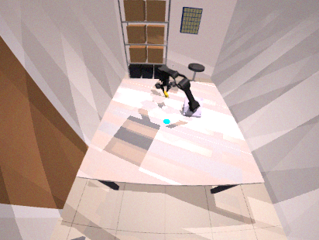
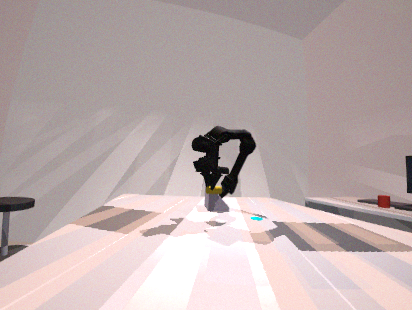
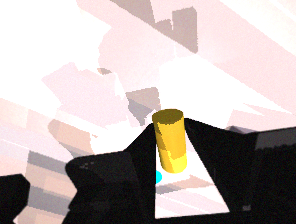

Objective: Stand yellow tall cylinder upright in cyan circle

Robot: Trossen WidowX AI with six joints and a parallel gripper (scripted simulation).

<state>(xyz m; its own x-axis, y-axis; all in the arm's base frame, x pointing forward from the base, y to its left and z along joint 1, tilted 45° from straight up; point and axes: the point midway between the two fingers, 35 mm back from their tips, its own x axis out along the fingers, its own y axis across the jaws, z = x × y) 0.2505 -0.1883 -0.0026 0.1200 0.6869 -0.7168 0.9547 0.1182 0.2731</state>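
Now: the cyan circle 250 mm to the left of my gripper tip, 140 mm below it and 20 mm behind it. The rest, counted from my gripper tip: yellow tall cylinder: 20 mm to the left, 10 mm behind.
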